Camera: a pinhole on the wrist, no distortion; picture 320 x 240 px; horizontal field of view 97.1 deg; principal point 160.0 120.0 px. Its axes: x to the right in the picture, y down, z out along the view. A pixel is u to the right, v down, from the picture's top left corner.
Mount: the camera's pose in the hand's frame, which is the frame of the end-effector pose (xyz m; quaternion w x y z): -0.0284 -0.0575 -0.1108 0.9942 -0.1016 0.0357 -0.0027
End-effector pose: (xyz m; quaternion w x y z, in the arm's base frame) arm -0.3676 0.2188 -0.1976 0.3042 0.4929 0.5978 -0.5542
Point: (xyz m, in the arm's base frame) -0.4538 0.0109 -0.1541
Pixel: 133 82
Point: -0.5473 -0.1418 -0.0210
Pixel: 92 41
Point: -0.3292 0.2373 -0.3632
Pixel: 302 230
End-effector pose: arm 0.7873 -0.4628 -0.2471 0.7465 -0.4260 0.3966 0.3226
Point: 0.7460 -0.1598 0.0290
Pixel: 92 127
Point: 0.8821 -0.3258 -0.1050
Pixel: 136 83
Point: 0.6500 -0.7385 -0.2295
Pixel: behind the camera
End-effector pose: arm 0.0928 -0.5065 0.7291 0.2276 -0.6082 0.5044 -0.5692
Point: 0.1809 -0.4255 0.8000
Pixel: 125 19
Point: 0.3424 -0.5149 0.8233
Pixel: 169 38
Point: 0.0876 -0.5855 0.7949
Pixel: 294 131
